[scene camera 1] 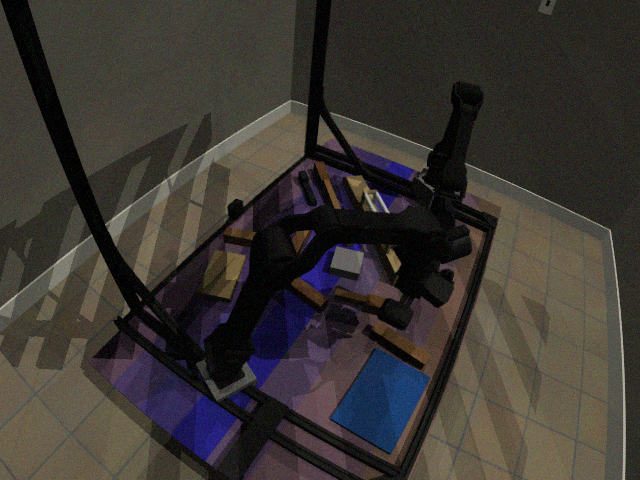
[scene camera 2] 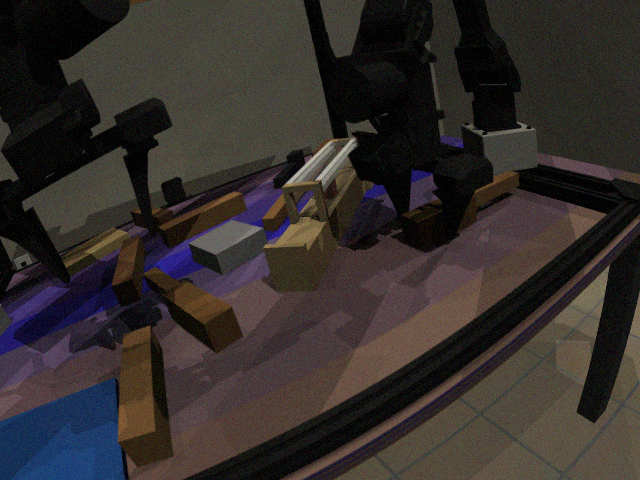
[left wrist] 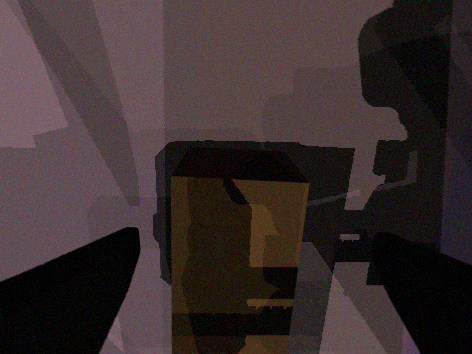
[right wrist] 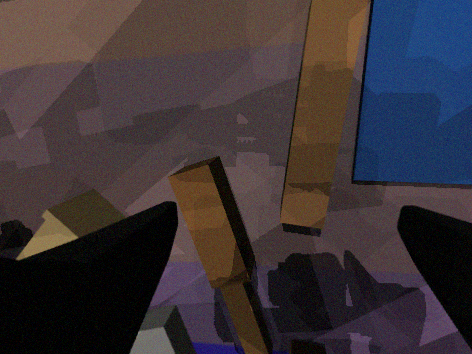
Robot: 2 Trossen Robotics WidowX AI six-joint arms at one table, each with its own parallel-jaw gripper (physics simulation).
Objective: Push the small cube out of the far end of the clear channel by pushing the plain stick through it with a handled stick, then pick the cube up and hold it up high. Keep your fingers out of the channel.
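The clear channel [scene camera 1: 376, 200] [scene camera 2: 308, 165] has white rails and stands on a pale wooden base. A small red cube [scene camera 2: 332, 184] shows in part inside it. A handled stick [scene camera 2: 496, 189] [left wrist: 220, 240] lies on the table; its thick wooden handle is between the spread fingers of my left gripper [scene camera 2: 427, 225] [left wrist: 257, 232], which is open and low over it, with a gap on each side. My right gripper [scene camera 2: 107, 253] [right wrist: 285, 214] is open above the table. Another stick [scene camera 2: 193, 310] [right wrist: 210, 225], thick then thin, lies below it. I cannot tell which piece is the plain stick.
Brown wooden bars [scene camera 1: 398, 343] [scene camera 2: 144, 392] [right wrist: 317, 125] lie about, one beside a blue panel [scene camera 1: 382, 397] [scene camera 2: 56, 439] [right wrist: 425, 100]. A grey block [scene camera 1: 346, 262] [scene camera 2: 227, 246] stands near the channel base. A pale wooden block [scene camera 1: 223, 273] lies at the left in scene camera 1.
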